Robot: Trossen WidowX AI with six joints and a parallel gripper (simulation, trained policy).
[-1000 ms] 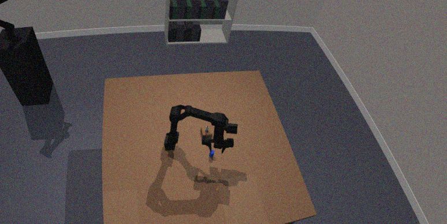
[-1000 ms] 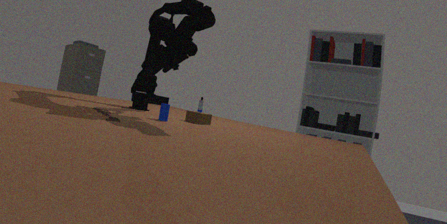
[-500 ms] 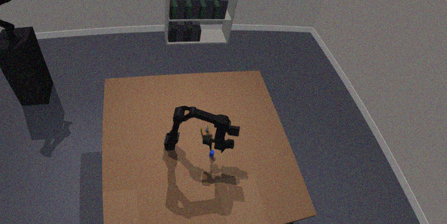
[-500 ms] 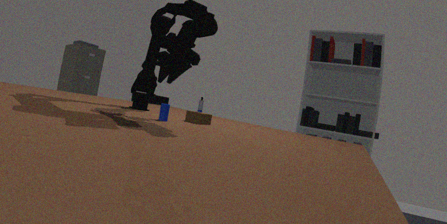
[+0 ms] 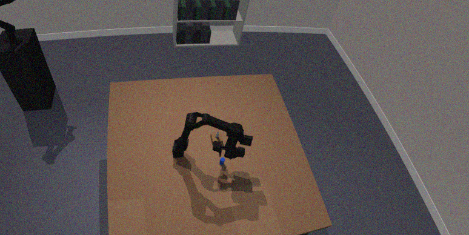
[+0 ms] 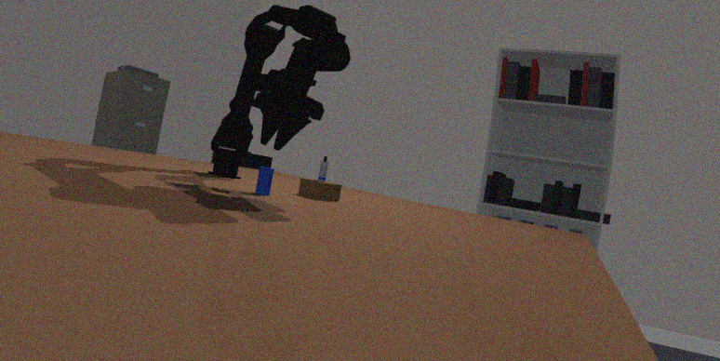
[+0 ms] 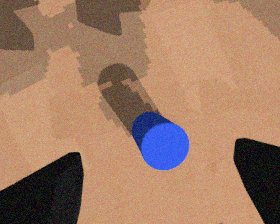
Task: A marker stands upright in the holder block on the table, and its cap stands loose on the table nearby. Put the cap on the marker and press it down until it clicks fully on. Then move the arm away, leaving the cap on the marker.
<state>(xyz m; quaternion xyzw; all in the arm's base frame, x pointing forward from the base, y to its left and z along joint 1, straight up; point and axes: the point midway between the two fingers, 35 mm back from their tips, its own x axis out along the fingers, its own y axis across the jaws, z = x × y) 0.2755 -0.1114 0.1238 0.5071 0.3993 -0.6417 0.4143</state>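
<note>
Right now the blue cap is 6 cm below my gripper tip, 1 cm to the left of it and 1 cm behind it. The rest, counted from my gripper tip: tan holder block 19 cm to the left, 7 cm below, 1 cm behind.
</note>
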